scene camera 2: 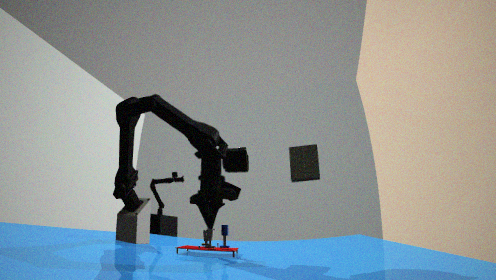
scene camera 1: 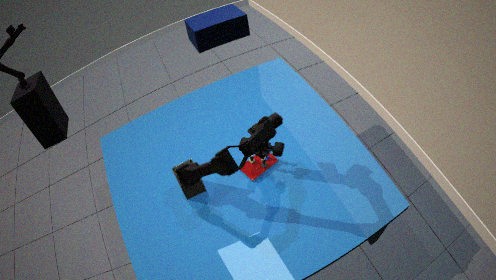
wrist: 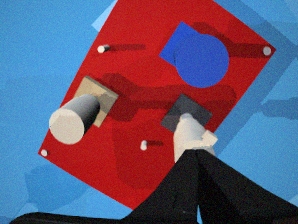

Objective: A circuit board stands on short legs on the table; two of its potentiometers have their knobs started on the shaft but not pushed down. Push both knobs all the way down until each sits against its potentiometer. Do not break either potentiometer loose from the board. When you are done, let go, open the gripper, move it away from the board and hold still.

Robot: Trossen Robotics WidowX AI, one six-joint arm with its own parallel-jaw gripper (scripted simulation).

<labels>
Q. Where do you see a knob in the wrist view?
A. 70, 123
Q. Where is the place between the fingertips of my gripper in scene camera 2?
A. At 210, 228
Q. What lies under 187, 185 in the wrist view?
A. My gripper.
</labels>
